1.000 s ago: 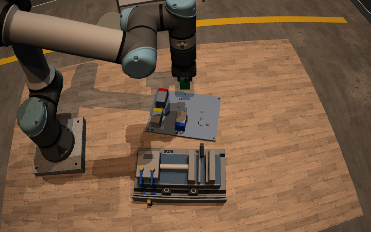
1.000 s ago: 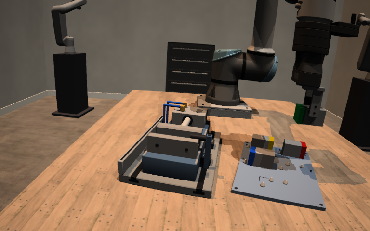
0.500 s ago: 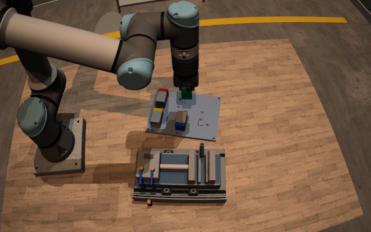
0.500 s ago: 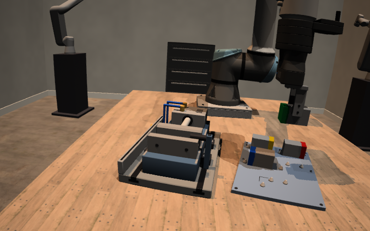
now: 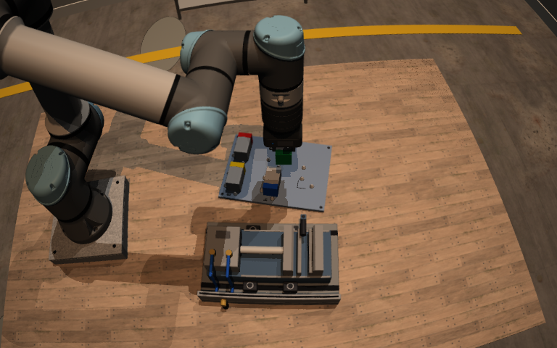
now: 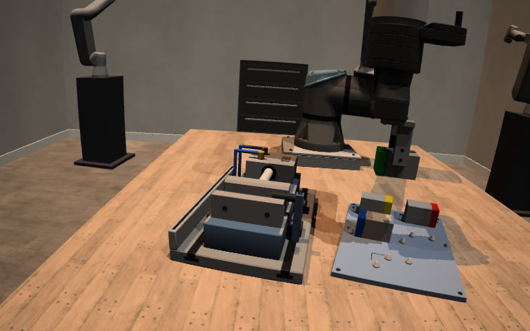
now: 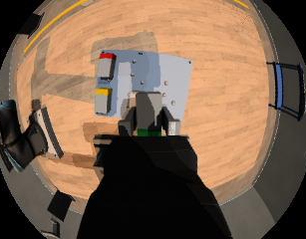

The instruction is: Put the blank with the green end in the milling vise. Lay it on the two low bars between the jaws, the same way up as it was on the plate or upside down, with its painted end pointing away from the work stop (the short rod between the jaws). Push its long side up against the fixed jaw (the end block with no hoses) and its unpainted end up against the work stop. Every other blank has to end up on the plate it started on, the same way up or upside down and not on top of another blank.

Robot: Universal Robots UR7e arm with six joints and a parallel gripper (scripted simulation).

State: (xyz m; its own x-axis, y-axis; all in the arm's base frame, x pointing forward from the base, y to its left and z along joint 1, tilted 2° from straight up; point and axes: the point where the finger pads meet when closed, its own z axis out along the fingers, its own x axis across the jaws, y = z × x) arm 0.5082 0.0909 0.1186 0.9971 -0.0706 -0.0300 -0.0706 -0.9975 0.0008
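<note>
The fixed jaw lies 60 mm ahead of my hand, 210 mm to the right of it and 90 mm below it. Round my hand: grey plate: 20 mm behind, 40 mm to the left, 160 mm below; then blue-ended blank: 30 mm behind, 10 mm to the right, 140 mm below; then green-ended blank: 20 mm below.
</note>
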